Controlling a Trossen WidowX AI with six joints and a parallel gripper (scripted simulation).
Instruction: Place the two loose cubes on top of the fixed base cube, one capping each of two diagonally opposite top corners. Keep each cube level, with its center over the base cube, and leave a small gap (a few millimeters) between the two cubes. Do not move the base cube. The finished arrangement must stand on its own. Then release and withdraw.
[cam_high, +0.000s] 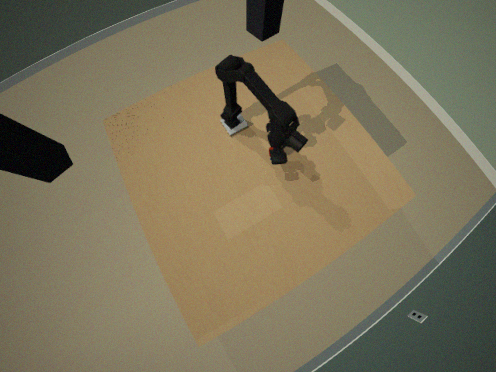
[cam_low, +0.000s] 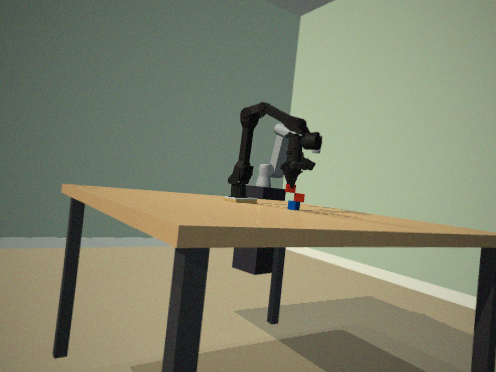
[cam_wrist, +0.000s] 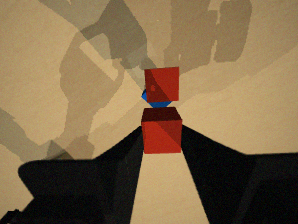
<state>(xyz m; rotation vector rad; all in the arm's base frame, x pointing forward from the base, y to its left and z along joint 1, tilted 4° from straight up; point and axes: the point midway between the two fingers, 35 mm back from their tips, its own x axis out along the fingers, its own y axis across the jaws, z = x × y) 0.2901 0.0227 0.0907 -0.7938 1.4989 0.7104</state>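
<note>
The blue base cube lies 7 cm below my gripper tip, 1 cm to the left of it and 1 cm ahead of it.
</note>
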